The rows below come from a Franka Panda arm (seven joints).
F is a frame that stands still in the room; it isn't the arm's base.
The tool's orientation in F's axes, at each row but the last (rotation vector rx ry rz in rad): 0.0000 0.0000 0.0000; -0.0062 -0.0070 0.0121; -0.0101 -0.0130 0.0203; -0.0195 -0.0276 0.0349; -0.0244 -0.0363 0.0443; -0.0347 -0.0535 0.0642; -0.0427 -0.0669 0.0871; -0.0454 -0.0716 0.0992
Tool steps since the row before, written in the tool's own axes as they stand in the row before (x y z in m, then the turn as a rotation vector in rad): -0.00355 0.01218 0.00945 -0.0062 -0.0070 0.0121; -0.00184 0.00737 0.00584 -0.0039 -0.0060 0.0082; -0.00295 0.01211 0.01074 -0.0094 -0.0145 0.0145; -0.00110 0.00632 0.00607 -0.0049 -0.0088 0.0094; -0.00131 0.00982 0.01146 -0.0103 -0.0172 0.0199; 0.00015 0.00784 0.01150 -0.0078 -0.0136 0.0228; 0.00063 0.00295 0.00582 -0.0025 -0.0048 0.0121; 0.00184 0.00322 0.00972 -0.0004 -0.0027 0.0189
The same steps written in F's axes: -0.00355 0.01218 0.00945 -0.0062 -0.0070 0.0121; -0.00197 0.00738 0.00578 -0.0039 -0.0060 0.0082; -0.00333 0.01215 0.01058 -0.0093 -0.0145 0.0145; -0.00149 0.00639 0.00591 -0.0049 -0.0088 0.0094; -0.00216 0.01002 0.01115 -0.0103 -0.0172 0.0199; -0.00097 0.00821 0.01120 -0.0082 -0.0133 0.0228; -0.00003 0.00322 0.00571 -0.0029 -0.0045 0.0121; 0.00080 0.00379 0.00966 -0.0015 -0.0019 0.0189
